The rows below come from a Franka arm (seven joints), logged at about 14 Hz.
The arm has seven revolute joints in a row. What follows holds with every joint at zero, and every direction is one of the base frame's. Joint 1 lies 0.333 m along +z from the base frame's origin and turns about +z. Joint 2 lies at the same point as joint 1 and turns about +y. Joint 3 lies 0.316 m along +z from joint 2 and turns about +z. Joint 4 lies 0.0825 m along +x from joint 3 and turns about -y. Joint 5 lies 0.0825 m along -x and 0.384 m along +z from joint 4 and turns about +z. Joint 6 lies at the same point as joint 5 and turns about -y. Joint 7 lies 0.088 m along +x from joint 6 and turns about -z. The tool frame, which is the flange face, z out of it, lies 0.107 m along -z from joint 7; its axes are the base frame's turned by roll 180, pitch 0 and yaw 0 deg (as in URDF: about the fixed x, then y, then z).
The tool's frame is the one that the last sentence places.
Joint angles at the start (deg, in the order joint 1, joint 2, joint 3, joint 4, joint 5, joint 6, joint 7):
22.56 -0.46 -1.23 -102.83 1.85 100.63 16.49
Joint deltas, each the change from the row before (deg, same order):
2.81 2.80 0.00 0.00 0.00 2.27 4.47
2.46 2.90 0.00 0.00 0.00 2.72 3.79
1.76 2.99 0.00 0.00 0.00 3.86 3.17
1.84 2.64 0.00 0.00 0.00 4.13 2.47
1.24 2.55 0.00 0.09 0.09 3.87 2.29
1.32 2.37 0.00 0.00 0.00 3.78 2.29
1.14 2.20 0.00 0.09 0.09 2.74 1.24
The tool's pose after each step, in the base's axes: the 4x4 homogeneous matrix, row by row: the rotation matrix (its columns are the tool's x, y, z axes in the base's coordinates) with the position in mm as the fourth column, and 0 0 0 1 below. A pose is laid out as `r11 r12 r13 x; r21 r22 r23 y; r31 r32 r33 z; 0 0 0 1`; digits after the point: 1 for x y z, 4 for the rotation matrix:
0.9977 0.0473 -0.0485 520.1; 0.0479 -0.9988 0.0118 236.3; -0.0479 -0.0141 -0.9988 514.2; 0 0 0 1
0.9984 0.0228 -0.0511 521.8; 0.0232 -0.9997 0.0070 264.6; -0.0509 -0.0082 -0.9987 488.8; 0 0 0 1
0.9993 -0.0035 -0.0371 526.6; -0.0031 -0.9999 0.0111 287.5; -0.0371 -0.0110 -0.9993 463.6; 0 0 0 1
0.9998 -0.0160 -0.0140 528.6; -0.0157 -0.9996 0.0214 310.8; -0.0143 -0.0212 -0.9997 441.9; 0 0 0 1
0.9993 -0.0362 0.0068 531.9; -0.0364 -0.9988 0.0335 328.3; 0.0056 -0.0338 -0.9994 421.1; 0 0 0 1
0.9982 -0.0538 0.0278 532.8; -0.0550 -0.9975 0.0454 345.8; 0.0252 -0.0468 -0.9986 401.1; 0 0 0 1
0.9977 -0.0570 0.0362 532.0; -0.0588 -0.9969 0.0518 360.4; 0.0331 -0.0538 -0.9980 381.7; 0 0 0 1

